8 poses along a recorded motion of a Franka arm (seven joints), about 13 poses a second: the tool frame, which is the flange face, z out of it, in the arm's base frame.
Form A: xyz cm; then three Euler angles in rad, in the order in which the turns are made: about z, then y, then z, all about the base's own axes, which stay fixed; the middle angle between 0 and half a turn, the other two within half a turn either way.
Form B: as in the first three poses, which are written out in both.
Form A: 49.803 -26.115 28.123 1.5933 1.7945 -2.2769
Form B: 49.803 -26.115 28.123 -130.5 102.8 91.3
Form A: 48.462 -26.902 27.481 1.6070 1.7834 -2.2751
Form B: 48.462 -26.902 27.481 -130.4 102.2 92.1
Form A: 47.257 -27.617 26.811 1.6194 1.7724 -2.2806
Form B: 47.257 -27.617 26.811 -130.7 101.6 92.8
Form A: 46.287 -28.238 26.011 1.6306 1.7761 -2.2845
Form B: 46.287 -28.238 26.011 -130.9 101.8 93.4
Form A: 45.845 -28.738 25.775 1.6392 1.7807 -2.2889
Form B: 45.845 -28.738 25.775 -131.1 102.0 93.9
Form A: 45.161 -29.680 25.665 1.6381 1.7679 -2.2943
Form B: 45.161 -29.680 25.665 -131.5 101.3 93.9
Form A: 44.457 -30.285 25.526 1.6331 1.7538 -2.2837
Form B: 44.457 -30.285 25.526 -130.8 100.5 93.6
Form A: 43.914 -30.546 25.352 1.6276 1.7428 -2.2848
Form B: 43.914 -30.546 25.352 -130.9 99.9 93.3
